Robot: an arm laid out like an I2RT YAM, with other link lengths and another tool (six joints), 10 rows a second.
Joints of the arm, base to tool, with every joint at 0 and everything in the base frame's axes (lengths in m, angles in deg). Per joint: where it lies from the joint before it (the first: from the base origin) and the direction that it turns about. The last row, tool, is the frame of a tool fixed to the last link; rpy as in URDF.
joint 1: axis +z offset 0 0 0.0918
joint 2: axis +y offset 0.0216 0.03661 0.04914
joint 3: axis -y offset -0.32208 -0.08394 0
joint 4: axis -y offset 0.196 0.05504 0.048
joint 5: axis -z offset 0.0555 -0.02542 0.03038
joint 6: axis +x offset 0.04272 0 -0.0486
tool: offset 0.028 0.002 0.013 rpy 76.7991 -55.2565 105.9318
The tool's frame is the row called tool.
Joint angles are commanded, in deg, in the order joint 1, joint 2, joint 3, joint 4, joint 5, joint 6. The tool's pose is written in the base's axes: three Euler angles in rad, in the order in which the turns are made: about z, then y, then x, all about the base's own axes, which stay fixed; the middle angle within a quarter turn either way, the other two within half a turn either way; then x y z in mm. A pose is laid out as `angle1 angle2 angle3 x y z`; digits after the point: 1 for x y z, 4 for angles.
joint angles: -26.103 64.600 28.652 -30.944 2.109 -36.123
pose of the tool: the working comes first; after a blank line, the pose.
Where each joint sits with the arm in this pose, in the base's axes (m; each line is computed from the numbers above, not from the rounded line before):
joint 1: 0.0000 0.0000 0.0918
joint 2: 0.0355 0.0234 0.1409
joint 3: -0.1255 0.0088 0.4319
joint 4: 0.0665 -0.0240 0.3557
joint 5: 0.1000 -0.0687 0.3166
joint 6: 0.0742 -0.0578 0.2582
the tool: 0.0955 -0.0591 0.2358

-0.7623 0.4588 3.0365 95.5 -59.1 235.8
